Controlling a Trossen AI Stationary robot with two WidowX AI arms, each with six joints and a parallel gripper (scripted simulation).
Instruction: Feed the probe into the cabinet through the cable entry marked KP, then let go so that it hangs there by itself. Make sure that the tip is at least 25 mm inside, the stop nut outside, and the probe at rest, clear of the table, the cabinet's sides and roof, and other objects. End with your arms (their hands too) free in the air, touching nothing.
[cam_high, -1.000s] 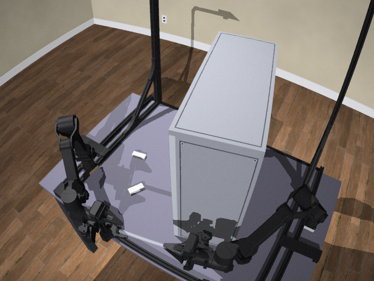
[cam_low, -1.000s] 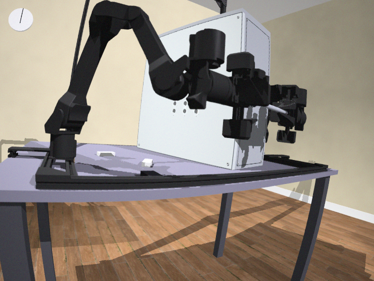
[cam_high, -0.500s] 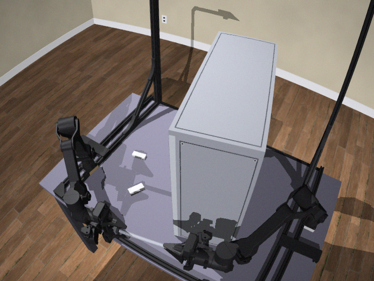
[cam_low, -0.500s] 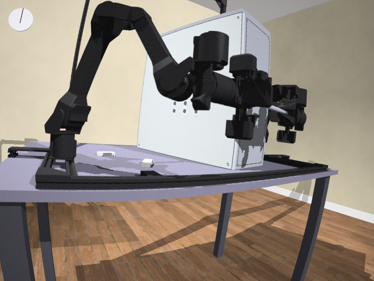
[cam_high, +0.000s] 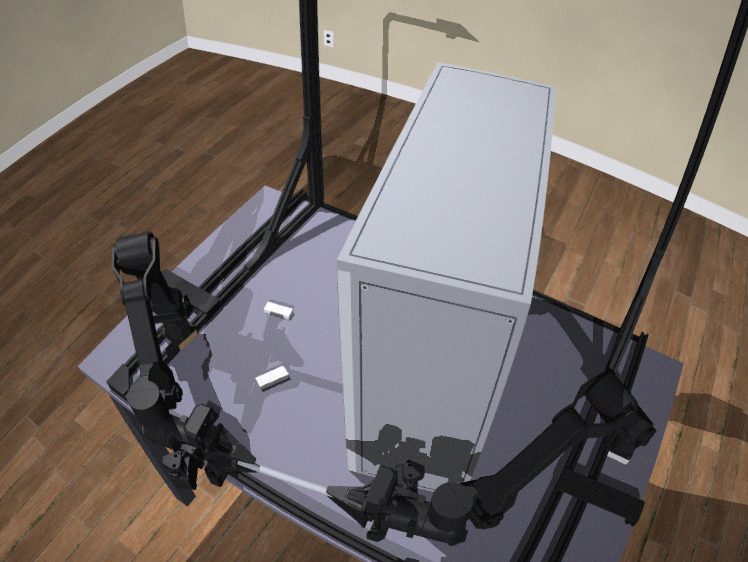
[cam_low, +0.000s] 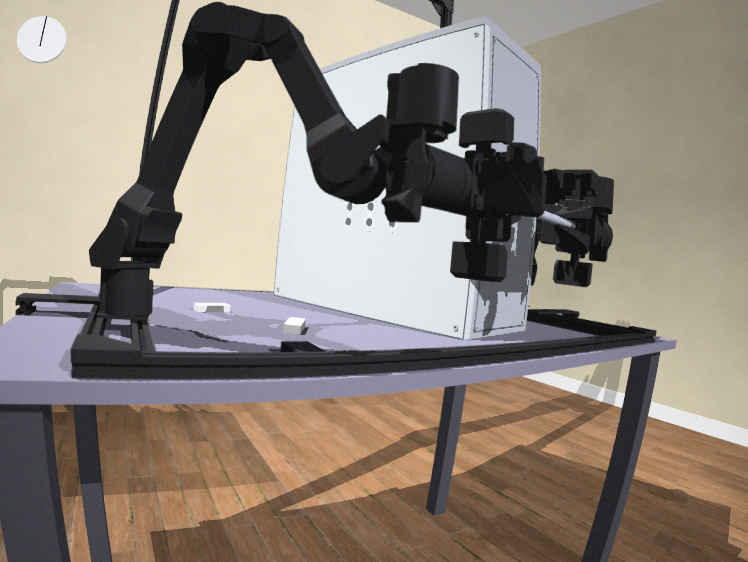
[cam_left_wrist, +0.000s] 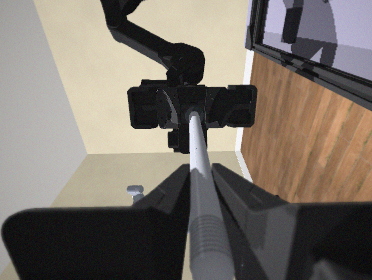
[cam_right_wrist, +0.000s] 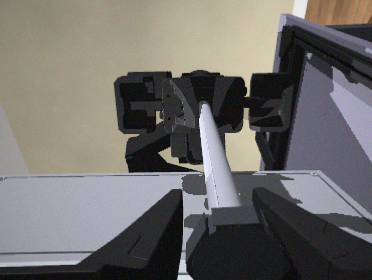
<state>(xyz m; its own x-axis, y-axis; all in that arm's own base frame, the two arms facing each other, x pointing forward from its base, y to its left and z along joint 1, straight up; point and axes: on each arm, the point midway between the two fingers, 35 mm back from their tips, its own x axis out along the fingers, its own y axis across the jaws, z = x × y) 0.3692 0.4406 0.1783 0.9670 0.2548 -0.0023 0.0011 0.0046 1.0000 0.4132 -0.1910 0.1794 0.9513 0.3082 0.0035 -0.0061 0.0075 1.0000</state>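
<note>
Right now the probe is 100 mm to the left of my right hand. From my right hand the other things lie so: black block 190 mm below, 170 mm to the right, 130 mm behind.
The probe is 8 cm to the right of my left hand. From my left hand the other things lie so: black block 14 cm behind, 36 cm to the right, 19 cm below.
</note>
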